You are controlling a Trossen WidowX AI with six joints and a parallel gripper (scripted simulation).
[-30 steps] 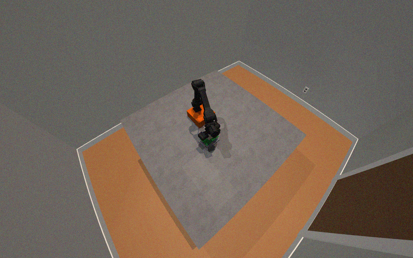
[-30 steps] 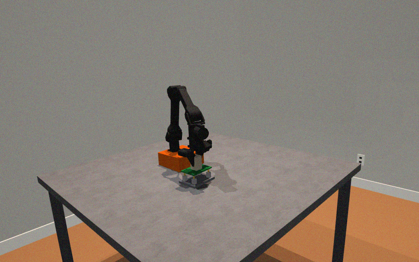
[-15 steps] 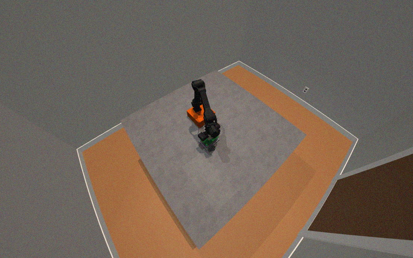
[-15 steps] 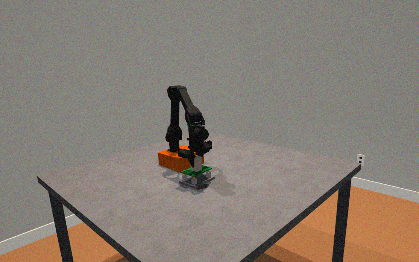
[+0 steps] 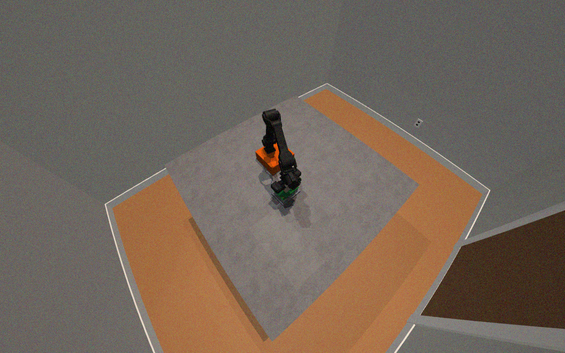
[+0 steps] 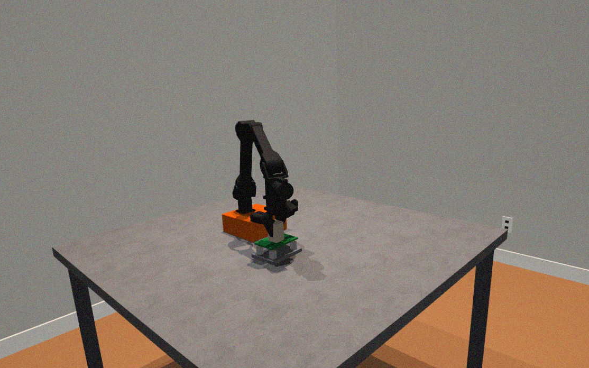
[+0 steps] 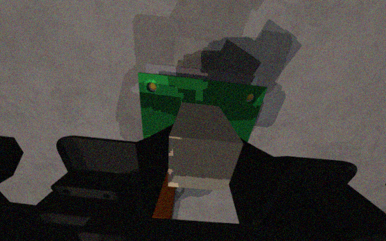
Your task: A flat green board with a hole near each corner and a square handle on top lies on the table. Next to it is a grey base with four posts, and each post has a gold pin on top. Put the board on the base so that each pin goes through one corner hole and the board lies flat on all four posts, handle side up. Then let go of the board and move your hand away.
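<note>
Now: gripper tip right at the green board. Round my gripper tip: grey base 7 cm below.
</note>
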